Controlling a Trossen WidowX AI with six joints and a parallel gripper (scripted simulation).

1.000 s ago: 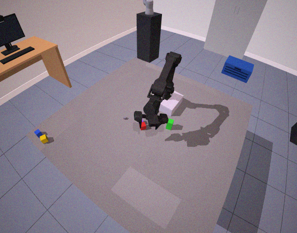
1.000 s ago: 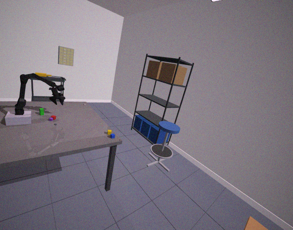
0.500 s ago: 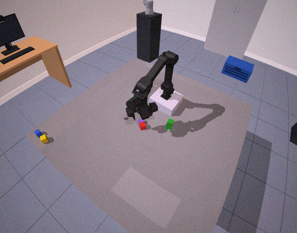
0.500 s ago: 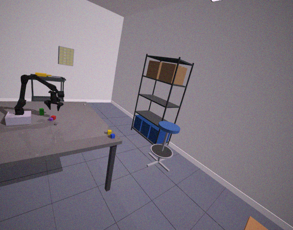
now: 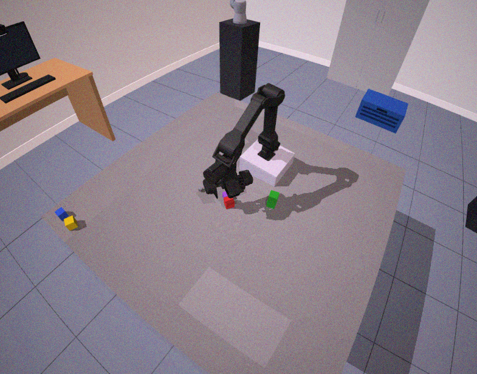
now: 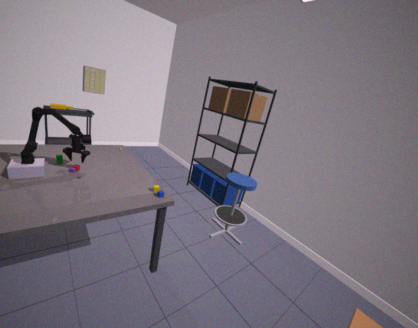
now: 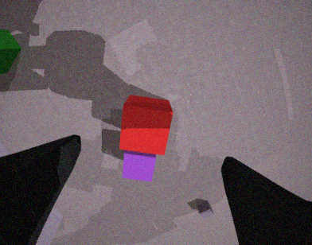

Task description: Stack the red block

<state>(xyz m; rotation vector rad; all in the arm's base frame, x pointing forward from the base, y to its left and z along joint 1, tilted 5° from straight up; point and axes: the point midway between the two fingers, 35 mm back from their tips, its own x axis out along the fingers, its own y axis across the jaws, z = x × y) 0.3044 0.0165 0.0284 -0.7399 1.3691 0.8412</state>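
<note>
Right now the red block is 5 cm below my gripper tip and 1 cm behind it. The rest, counted from my gripper tip: blue block: 52 cm ahead, 51 cm to the right, 5 cm below; then purple block: 6 cm below, 3 cm to the right, 3 cm behind; then yellow block: 51 cm ahead, 43 cm to the right, 5 cm below.
</note>
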